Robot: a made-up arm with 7 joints.
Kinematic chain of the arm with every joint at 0, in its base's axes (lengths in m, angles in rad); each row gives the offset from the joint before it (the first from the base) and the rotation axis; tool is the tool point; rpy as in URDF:
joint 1: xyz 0.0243 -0.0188 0.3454 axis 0 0.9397 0.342
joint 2: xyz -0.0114 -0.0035 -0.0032 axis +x
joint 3: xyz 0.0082 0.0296 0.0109 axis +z
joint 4: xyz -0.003 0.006 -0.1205 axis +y
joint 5: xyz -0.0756 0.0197 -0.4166 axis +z
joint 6: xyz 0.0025 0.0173 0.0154 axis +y
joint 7: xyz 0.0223 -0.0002 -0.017 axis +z
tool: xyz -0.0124 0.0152 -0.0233 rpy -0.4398 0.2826 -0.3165
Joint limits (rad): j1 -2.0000..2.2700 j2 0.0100..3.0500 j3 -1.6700..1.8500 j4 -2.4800..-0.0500 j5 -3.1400..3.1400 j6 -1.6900..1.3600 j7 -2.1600..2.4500
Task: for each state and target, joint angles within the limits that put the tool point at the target. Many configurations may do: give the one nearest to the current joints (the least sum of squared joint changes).
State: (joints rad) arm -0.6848 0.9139 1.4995 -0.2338 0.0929 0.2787 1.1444
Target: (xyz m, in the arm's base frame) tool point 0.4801 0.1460 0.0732
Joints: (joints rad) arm -1.0373 0.5476 1.6045 -0.0500 0.1051 0.5072 1.1455
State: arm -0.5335 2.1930 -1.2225 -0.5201 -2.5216 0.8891 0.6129
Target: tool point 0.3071 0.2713 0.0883
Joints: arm -0.4671 1.4823 -1.3407 -1.0659 -2.5256 0.8763 0.5944
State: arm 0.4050 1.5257 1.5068 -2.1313 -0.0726 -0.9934 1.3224
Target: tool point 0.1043 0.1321 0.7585
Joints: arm 0.3420 1.3456 1.5746 -1.7929 -0.0552 -0.9244 1.3046
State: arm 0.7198 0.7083 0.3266 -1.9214 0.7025 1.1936 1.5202
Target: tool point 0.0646 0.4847 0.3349
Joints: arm 0.8643 0.7725 1.1102 -1.4270 0.6186 1.0812 1.5103
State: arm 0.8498 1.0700 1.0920 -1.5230 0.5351 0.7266 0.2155
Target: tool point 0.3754 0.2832 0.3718
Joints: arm 0.9506 1.1620 0.8219 -1.9478 0.5406 0.7497 0.2509
